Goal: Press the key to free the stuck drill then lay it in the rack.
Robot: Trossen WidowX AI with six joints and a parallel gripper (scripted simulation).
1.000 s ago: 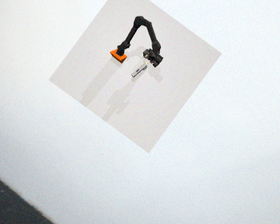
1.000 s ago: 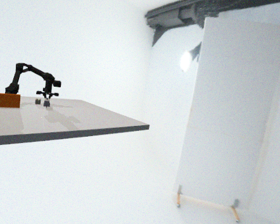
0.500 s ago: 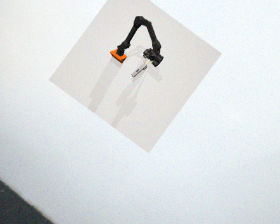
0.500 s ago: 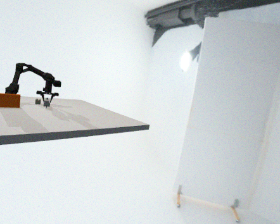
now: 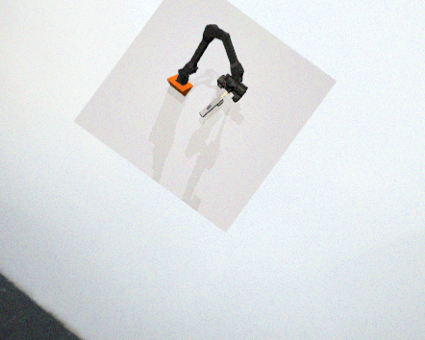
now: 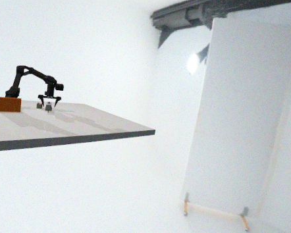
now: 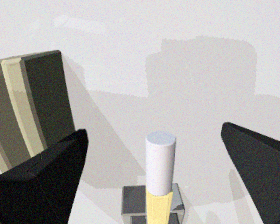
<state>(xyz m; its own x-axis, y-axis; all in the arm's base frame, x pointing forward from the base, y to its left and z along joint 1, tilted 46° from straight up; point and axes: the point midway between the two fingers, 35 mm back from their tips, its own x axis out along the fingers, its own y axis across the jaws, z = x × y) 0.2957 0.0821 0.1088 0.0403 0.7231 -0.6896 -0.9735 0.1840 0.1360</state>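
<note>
The drill lies 1 cm behind my gripper tip, 5 cm to the right of it and 3 cm above it. Round my gripper tip: key: 4 cm behind, 17 cm to the right, 4 cm above; rack: 7 cm behind, 3 cm to the left; grey block: 4 cm behind, 14 cm to the right, 3 cm above.
</note>
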